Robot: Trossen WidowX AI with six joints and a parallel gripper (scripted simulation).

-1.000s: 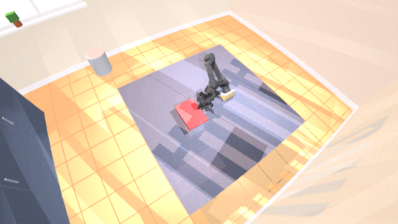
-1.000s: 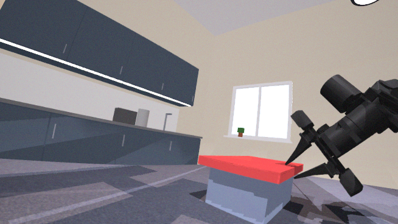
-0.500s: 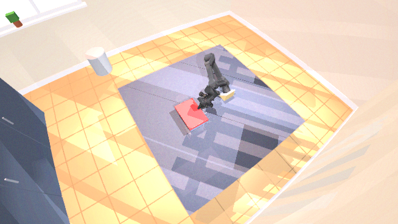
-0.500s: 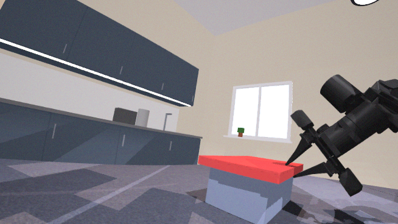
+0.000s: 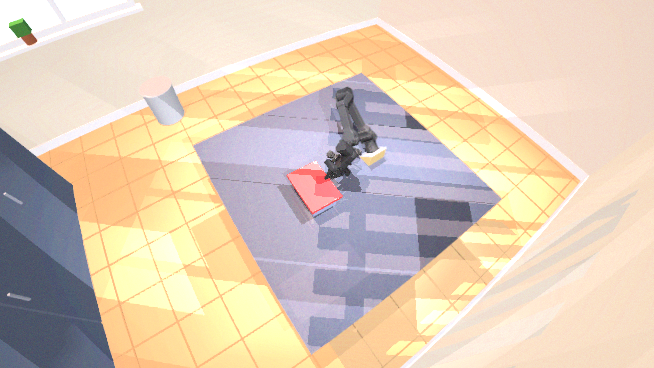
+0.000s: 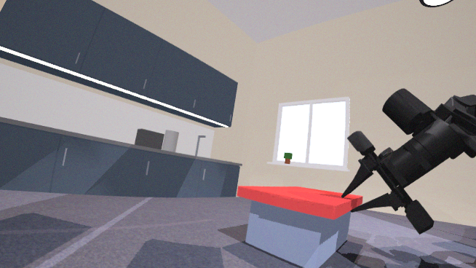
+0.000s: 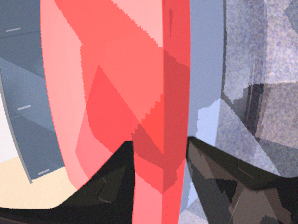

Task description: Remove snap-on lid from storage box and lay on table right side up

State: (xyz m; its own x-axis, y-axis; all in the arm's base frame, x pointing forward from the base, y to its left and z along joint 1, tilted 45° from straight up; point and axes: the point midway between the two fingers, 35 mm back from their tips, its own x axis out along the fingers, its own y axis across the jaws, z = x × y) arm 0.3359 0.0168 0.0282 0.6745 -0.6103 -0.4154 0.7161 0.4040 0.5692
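Right now my gripper tip is 7 cm short of the lid and 1 cm to the left of it. From my gripper tip the other things lie so: storage box 7 cm ahead, 1 cm to the right, 4 cm below.
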